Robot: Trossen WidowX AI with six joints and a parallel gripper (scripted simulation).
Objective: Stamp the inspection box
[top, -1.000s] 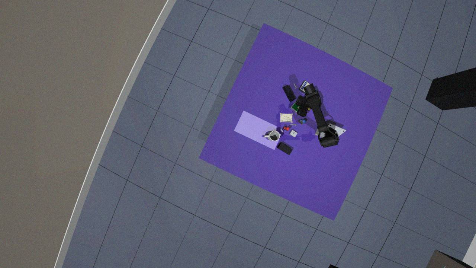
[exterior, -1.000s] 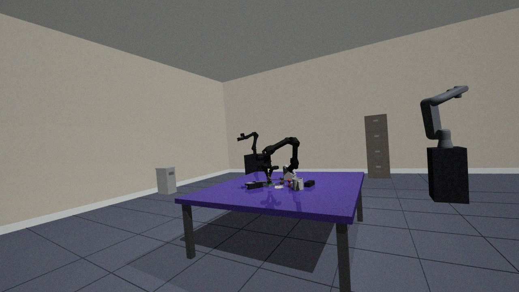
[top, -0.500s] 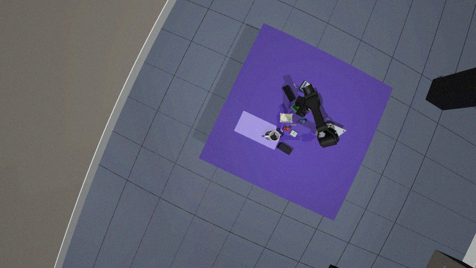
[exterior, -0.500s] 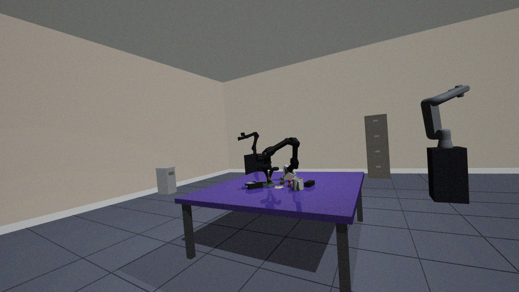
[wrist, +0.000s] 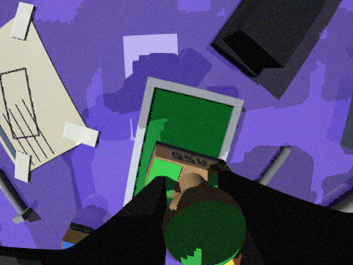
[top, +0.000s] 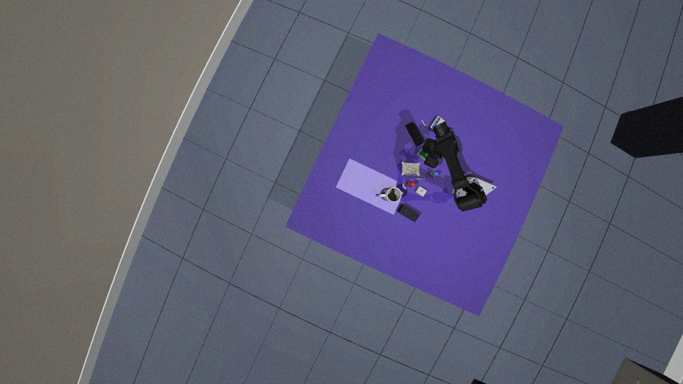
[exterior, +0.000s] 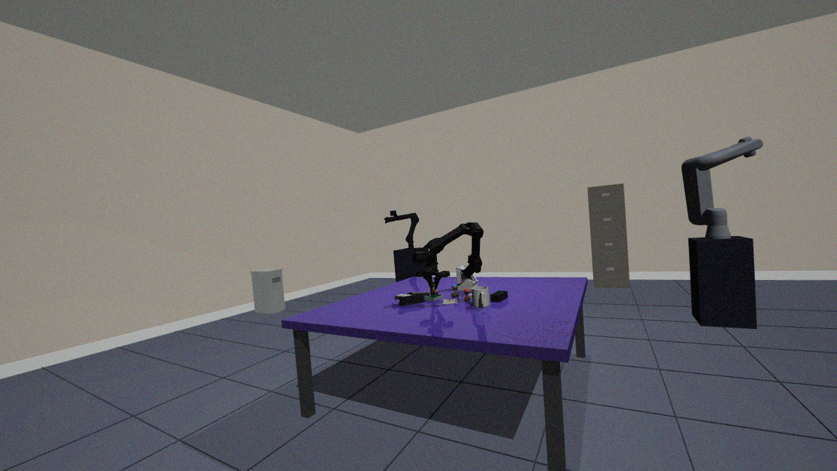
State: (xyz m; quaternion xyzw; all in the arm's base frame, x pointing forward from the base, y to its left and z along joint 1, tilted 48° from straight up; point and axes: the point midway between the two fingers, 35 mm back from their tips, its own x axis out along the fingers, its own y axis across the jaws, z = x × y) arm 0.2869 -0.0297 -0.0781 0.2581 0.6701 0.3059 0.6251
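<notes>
Now: gripper tip 5 cm above the green ink pad. Round my gripper tip: yellow stamp 9 cm behind, 5 cm to the right, 4 cm below; then green stamp right at my gripper tip; then blue stamp 9 cm behind, 9 cm to the left, 3 cm below.
</notes>
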